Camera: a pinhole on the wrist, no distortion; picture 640 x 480 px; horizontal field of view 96.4 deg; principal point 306.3 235.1 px. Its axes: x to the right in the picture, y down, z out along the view. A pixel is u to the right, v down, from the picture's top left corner.
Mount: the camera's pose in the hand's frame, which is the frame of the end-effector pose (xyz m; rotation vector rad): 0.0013 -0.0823 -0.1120 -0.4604 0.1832 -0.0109
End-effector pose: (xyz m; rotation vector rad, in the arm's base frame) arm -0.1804 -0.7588 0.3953 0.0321 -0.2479 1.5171
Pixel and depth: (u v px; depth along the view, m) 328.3 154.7 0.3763
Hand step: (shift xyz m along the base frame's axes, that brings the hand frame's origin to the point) -0.0209 0.0521 0.2740
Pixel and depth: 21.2 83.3 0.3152
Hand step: 0.0264 -0.2978 0.2519
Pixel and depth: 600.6 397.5 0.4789
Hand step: -0.3389 0.5553 0.1567
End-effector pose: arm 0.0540 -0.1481 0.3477 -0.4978 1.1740 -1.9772
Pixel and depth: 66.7 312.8 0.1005
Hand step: 0.0228 0.0645 0.0007
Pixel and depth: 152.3 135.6 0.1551
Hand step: 0.0495 0.0207 0.0841
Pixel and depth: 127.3 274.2 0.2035
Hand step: 0.1223 0.0144 0.0092
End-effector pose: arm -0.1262 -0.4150 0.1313 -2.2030 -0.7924 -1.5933
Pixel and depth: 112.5 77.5 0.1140
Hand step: -0.0396 0.0702 -0.0650
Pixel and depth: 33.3 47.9 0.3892
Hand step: 0.1764 0.2449 -0.4141
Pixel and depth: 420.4 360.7 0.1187
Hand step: -0.0059 -0.0155 0.0773
